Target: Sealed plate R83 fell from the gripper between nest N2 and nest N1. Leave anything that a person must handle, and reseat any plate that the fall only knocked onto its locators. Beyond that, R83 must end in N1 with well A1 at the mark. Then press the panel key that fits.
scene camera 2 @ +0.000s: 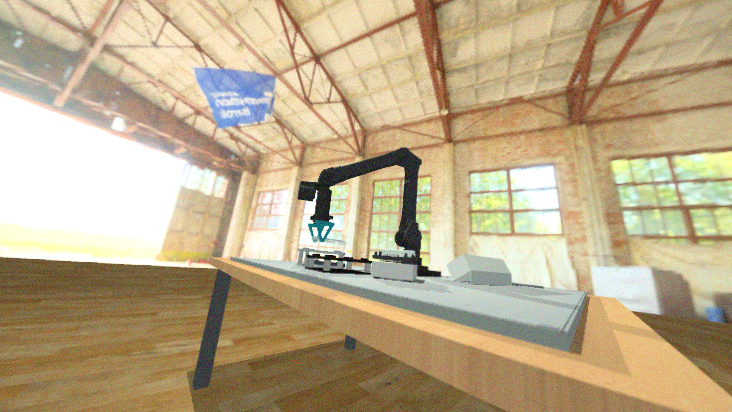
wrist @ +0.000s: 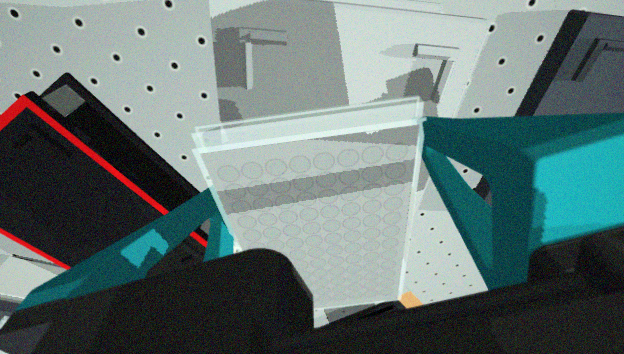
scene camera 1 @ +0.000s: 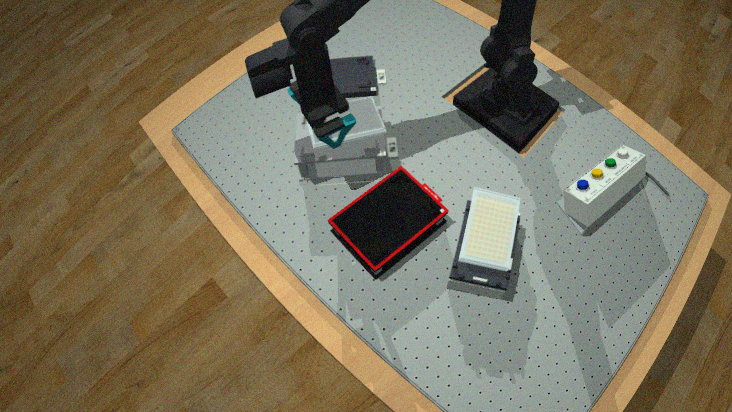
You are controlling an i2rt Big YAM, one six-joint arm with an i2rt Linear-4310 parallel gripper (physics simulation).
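Places are measured from the arm's base along level axes (x ahead, y left, z up), in metres.
Pixels of known places: gripper, fingertip midpoint: [scene camera 2: 318, 242] [wrist: 314, 164] [scene camera 1: 325, 129]; arm's base, origin of the base link: [scene camera 1: 509, 102].
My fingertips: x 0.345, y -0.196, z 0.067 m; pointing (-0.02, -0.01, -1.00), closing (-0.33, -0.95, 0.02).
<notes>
For each thing: its middle in the pictures, then the offset to it from my fingertips. "spot": a spot on its surface instead.
- sealed plate R83, body centre: [wrist: 323, 233] [scene camera 1: 344, 121] [scene camera 2: 328, 241] dy +0.019, dx -0.030, dz +0.009 m
- pale grey nest N1, body centre: [wrist: 327, 143] [scene camera 1: 339, 141] [scene camera 2: 322, 258] dy +0.005, dx -0.025, dz -0.056 m
- dark nest N2, body centre: [wrist: 587, 140] [scene camera 1: 337, 76] [scene camera 2: 327, 262] dy -0.141, dx -0.164, dz -0.077 m
- small orange patch, surface spot: [wrist: 409, 299] spot: dy +0.083, dx -0.307, dz -0.101 m
- black plate with a red rim, body centre: [wrist: 100, 210] [scene camera 1: 389, 220] [scene camera 2: 339, 263] dy +0.179, dx +0.040, dz -0.066 m
- cream well plate, body centre: [scene camera 1: 491, 227] [scene camera 2: 398, 251] dy +0.334, dx -0.037, dz -0.016 m
- grey panel box, body centre: [scene camera 1: 607, 182] [scene camera 2: 479, 269] dy +0.475, dx -0.301, dz -0.047 m
My gripper [scene camera 1: 336, 132] [scene camera 2: 320, 234] [wrist: 314, 164] is shut on sealed plate R83 [scene camera 1: 366, 116] [wrist: 332, 225], a clear plate with a grid of round wells, gripped across its width. I hold it a little above the pale grey nest N1 [scene camera 1: 344, 165] [wrist: 402, 70], whose corner locators show beneath the plate in the wrist view. The dark nest N2 [scene camera 1: 356, 73] lies just behind it. A small orange patch [wrist: 409, 299] shows by the plate's lower right corner.
A black plate with a red rim [scene camera 1: 386, 218] [wrist: 156, 204] sits askew on its nest in front of N1. A cream well plate [scene camera 1: 491, 229] rests on a nest to the right. The arm's base [scene camera 1: 507, 106] stands at the back right. A grey panel box [scene camera 2: 479, 270] sits further right.
</notes>
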